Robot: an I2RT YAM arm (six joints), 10 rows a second.
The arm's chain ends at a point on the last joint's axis. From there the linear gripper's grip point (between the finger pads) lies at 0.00 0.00 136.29 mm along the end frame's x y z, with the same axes.
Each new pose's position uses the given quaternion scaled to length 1; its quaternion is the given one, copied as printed.
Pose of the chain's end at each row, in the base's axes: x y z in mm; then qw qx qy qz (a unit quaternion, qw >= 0):
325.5 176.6 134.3 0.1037 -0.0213 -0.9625 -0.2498
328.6 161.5 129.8 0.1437 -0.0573 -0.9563 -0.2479
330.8 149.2 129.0 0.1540 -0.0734 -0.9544 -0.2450
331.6 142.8 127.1 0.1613 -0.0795 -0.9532 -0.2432
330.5 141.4 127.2 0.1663 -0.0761 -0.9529 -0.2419
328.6 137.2 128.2 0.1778 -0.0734 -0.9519 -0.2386
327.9 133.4 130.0 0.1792 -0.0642 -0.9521 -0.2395
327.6 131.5 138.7 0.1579 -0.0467 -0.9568 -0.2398
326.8 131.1 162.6 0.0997 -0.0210 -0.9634 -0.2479
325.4 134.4 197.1 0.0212 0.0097 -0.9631 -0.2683
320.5 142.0 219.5 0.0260 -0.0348 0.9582 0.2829
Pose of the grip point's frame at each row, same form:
299.7 242.7 17.9 0.1037 -0.0213 -0.9625 -0.2498
295.0 228.4 15.9 0.1437 -0.0573 -0.9563 -0.2479
295.6 216.0 15.5 0.1540 -0.0734 -0.9544 -0.2450
295.0 209.5 14.0 0.1613 -0.0795 -0.9532 -0.2432
292.3 207.7 14.4 0.1663 -0.0761 -0.9529 -0.2419
287.2 202.7 16.0 0.1778 -0.0734 -0.9519 -0.2386
285.6 198.7 18.1 0.1792 -0.0642 -0.9521 -0.2395
289.5 196.0 24.9 0.1579 -0.0467 -0.9568 -0.2398
302.0 196.8 45.8 0.0997 -0.0210 -0.9634 -0.2479
319.1 204.8 80.6 0.0212 0.0097 -0.9631 -0.2683
324.6 216.1 105.2 0.0260 -0.0348 0.9582 0.2829

